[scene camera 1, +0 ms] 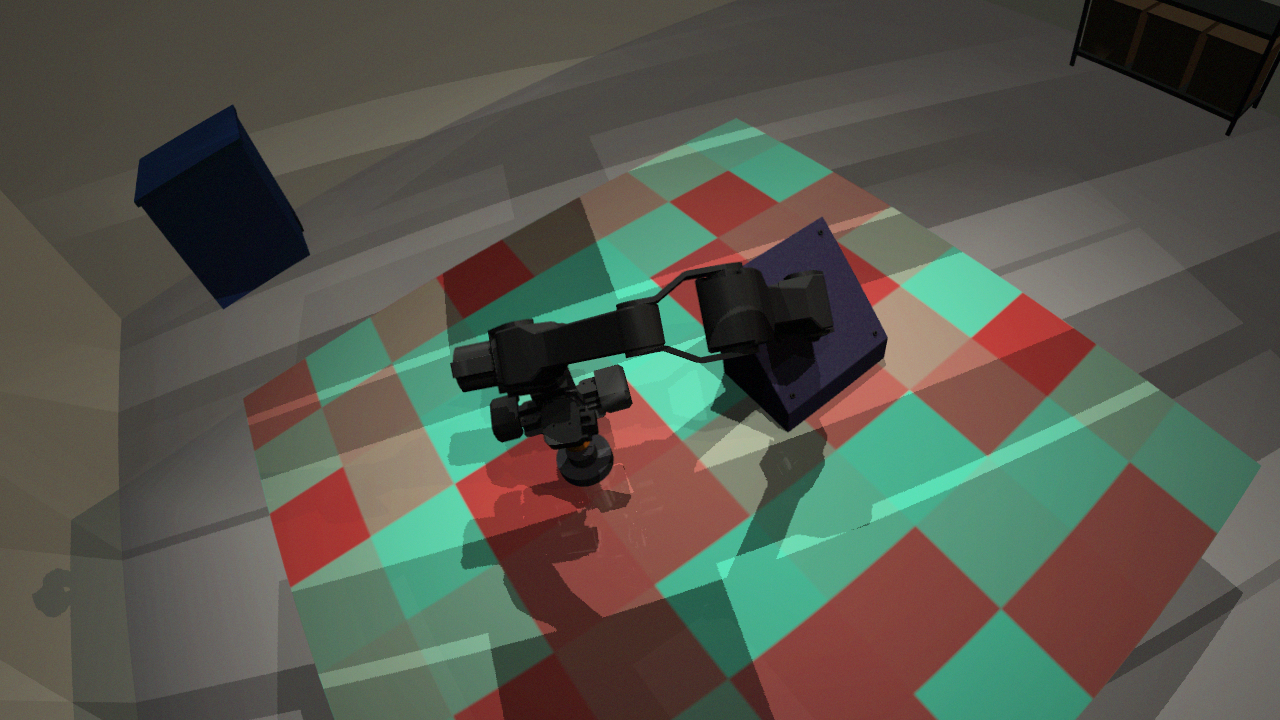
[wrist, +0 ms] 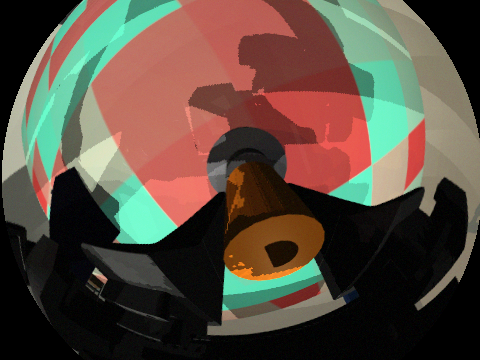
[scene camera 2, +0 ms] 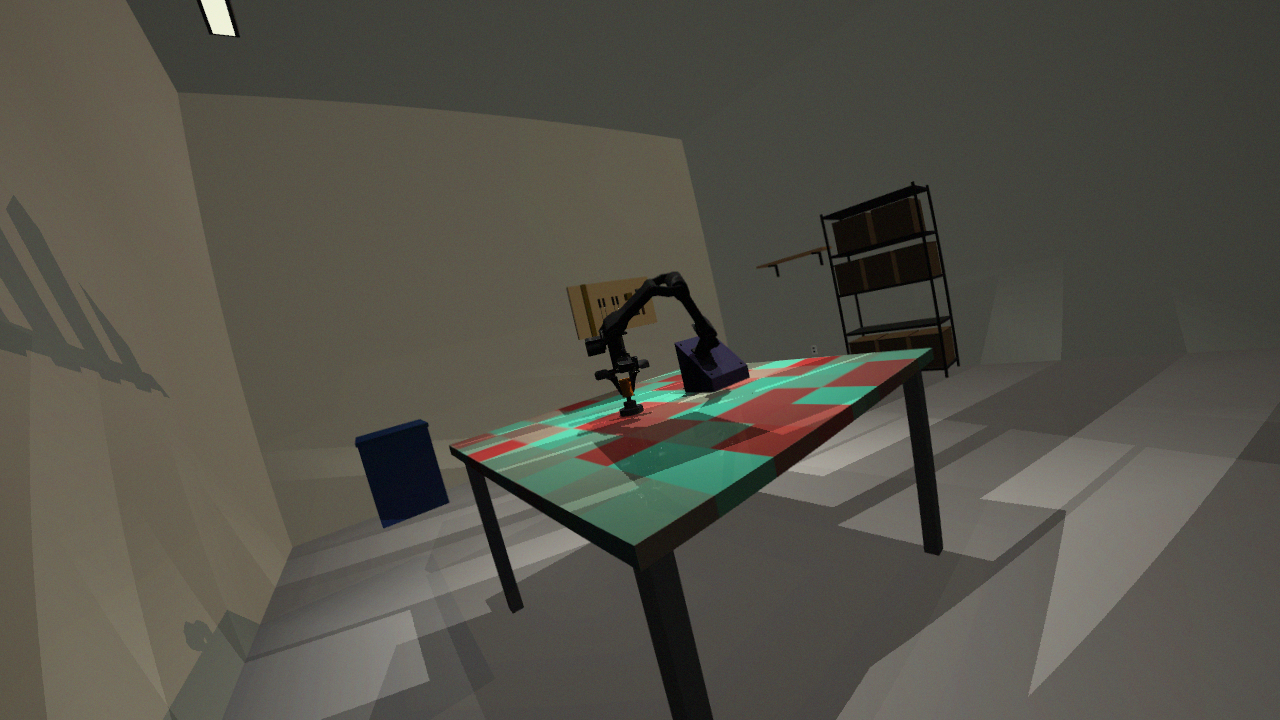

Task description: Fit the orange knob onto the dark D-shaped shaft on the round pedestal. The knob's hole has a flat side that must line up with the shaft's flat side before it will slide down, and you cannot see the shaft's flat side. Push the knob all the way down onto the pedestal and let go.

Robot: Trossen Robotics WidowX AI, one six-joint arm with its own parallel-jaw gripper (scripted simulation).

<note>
My gripper (scene camera 1: 575, 436) carries an orange knob (wrist: 269, 232). I also see a round dark pedestal (scene camera 1: 590, 466).
My gripper is seen too in the wrist view (wrist: 255, 193) and in scene camera 2 (scene camera 2: 627, 393). The round dark pedestal is seen too in the wrist view (wrist: 241, 144).
</note>
